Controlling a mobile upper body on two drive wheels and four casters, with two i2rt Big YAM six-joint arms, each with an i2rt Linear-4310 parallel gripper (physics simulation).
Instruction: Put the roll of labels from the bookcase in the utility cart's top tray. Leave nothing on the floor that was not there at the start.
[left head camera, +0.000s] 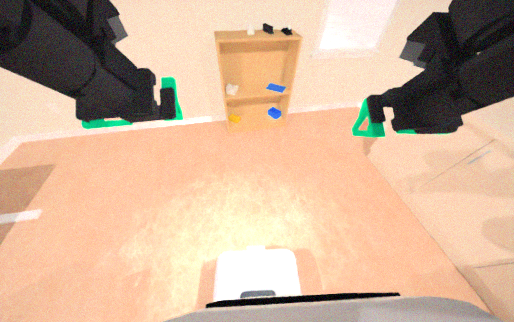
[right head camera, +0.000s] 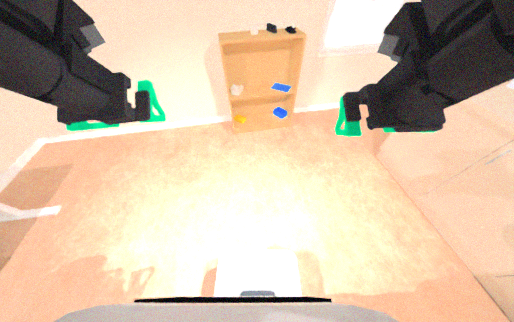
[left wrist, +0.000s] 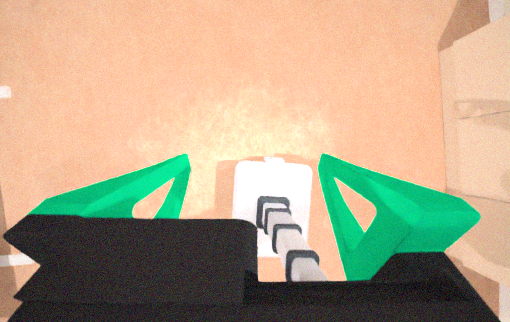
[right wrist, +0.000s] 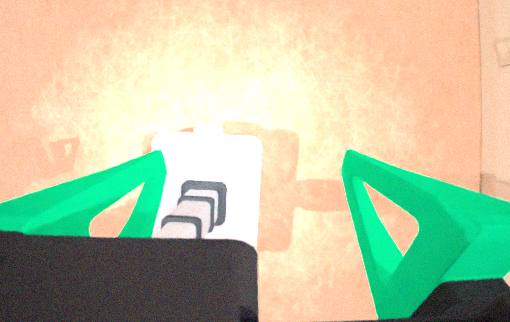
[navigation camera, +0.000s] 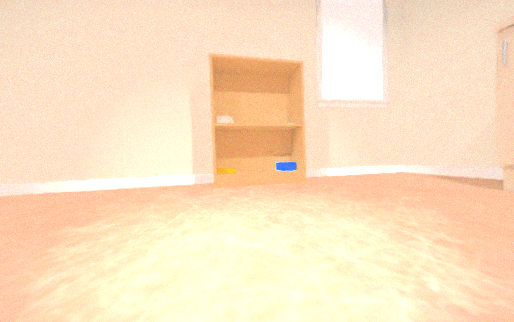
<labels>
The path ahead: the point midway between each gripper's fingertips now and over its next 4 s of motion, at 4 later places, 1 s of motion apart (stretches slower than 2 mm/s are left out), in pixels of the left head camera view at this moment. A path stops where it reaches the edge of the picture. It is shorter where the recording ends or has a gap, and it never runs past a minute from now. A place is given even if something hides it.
My left gripper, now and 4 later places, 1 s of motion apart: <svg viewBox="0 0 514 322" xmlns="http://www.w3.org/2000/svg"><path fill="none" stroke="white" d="M156 118L185 67L212 20L215 14L200 16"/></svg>
My right gripper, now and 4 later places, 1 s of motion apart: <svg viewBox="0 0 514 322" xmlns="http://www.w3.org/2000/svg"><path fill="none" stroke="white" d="M375 131L333 77L294 26L290 20L275 18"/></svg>
</labels>
